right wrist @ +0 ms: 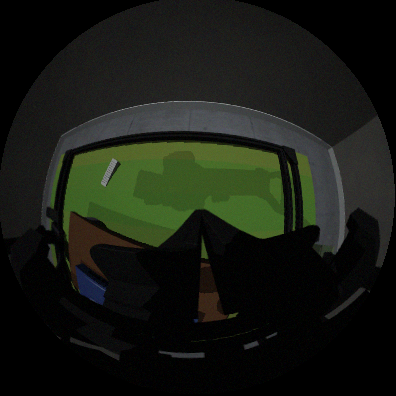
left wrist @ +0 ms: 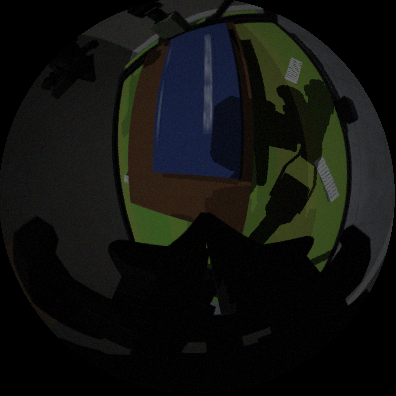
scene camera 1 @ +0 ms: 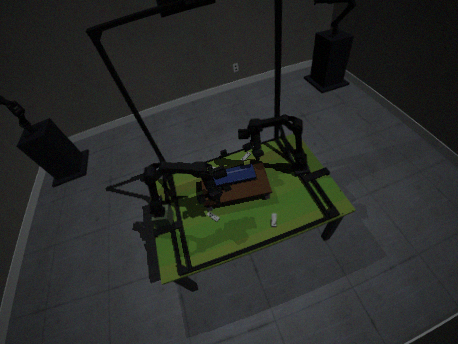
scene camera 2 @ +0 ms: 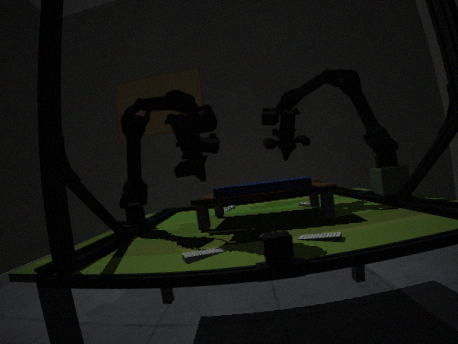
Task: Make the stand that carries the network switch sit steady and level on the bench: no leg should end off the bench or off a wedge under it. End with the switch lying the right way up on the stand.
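Pixels of known places: left gripper, between the fingertips: (left wrist: 204, 217) (scene camera 1: 257, 162) (scene camera 2: 204, 181); right gripper, between the fingertips: (right wrist: 199, 214) (left wrist: 94, 80) (scene camera 1: 219, 205) (scene camera 2: 285, 160); left arm's base, origin of its link: (right wrist: 53, 236) (left wrist: 208, 286) (scene camera 1: 301, 166) (scene camera 2: 136, 222); right arm's base, origin of its link: (scene camera 1: 159, 212) (scene camera 2: 387, 166).
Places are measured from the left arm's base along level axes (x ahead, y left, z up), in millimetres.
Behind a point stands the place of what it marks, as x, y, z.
The brown stand (scene camera 1: 255, 189) @(341, 167, 68) (scene camera 2: 325, 187) @(651, -10, 64) (left wrist: 142, 185) @(291, 150, 68) (right wrist: 82, 240) @(322, 155, 68) stands on the green bench (scene camera 1: 300, 210) @(87, 305, -34). The blue switch (scene camera 1: 240, 175) @(419, 63, 95) (scene camera 2: 262, 186) @(479, -9, 86) (left wrist: 185, 100) @(416, 49, 95) (right wrist: 91, 286) @(384, 71, 95) lies flat on it; which face is up is unclear. Whether every leg touches the bench is too dark to tell. Pale ribbed wedges (scene camera 1: 213, 216) @(628, 260, -26) (scene camera 1: 274, 220) @(258, 347, -27) (scene camera 1: 246, 156) @(355, -194, -27) (scene camera 2: 202, 254) @(363, -211, -26) (scene camera 2: 320, 236) @(606, -135, -27) (left wrist: 293, 70) @(600, -127, -28) (left wrist: 328, 179) @(359, -199, -27) (right wrist: 110, 172) @(270, 341, -27) lie loose around the stand. My left gripper (scene camera 2: 202, 177) @(298, 1, 123) (left wrist: 204, 217) @(298, 1, 123) is shut and empty above one end of the stand. My right gripper (scene camera 2: 286, 158) @(556, 297, 164) (right wrist: 199, 214) @(556, 297, 164) is shut and empty, higher, over the other end.
Black frame rails (scene camera 1: 260, 245) @(367, 489, -15) run along the bench edges, and upright posts (scene camera 1: 277, 70) @(105, -310, 553) (scene camera 2: 50, 150) @(107, -334, 226) rise beside it. A small black block (scene camera 2: 278, 246) @(522, -255, 4) is at the near edge in scene camera 2. Two dark pedestals (scene camera 1: 52, 150) (scene camera 1: 331, 57) stand on the floor away from the bench.
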